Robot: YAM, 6 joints.
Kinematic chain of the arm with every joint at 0, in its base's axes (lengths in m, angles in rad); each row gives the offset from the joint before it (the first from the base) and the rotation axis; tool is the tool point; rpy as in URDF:
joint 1: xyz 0 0 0.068 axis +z
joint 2: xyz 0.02 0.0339 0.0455 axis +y
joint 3: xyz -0.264 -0.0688 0 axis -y
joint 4: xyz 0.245 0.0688 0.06 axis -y
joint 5: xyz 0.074 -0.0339 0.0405 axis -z
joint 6: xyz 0.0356 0 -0.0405 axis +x
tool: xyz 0 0 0 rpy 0 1.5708 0
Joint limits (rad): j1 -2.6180..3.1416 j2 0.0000..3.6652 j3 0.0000..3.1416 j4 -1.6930..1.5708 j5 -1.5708..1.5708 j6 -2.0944..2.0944
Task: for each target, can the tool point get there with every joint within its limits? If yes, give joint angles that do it. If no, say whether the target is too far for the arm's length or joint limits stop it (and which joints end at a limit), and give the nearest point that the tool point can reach.
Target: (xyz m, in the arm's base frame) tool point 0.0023 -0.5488 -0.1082
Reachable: yes | joints -1.5208 3.1607 2.3798 -0.2844 0.7846 -0.1518
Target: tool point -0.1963 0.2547 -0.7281
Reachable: no: too far | nearest point -0.1744 0.2262 -0.3784 | short by 0.351 m
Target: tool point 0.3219 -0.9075 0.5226
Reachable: no: too far | nearest point 0.1986 -0.5599 0.3626 | short by 0.402 m
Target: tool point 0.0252 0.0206 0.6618
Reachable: yes | joints 0.4917 1.0200 2.0221 -0.1135 -0.1779 -0.3907
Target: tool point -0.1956 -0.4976 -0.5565
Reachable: no: too far | nearest point -0.1531 -0.3895 -0.3380 | short by 0.247 m
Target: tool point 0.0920 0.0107 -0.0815
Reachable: yes | joints 0.3504 2.6913 0.4568 -0.0105 0.6483 -0.8943
